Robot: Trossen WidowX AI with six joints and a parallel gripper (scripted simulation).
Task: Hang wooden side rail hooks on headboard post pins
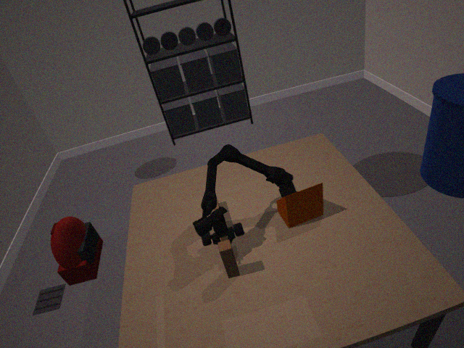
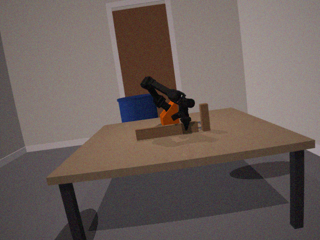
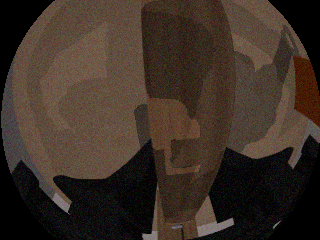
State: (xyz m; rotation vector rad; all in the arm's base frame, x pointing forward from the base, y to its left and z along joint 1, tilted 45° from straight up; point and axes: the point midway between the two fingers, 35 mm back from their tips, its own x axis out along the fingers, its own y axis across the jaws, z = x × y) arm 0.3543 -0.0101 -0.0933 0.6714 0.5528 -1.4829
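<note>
Right now my gripper tip is 130 mm to the right of the headboard post, 60 mm below it and 10 mm short of it.
</note>
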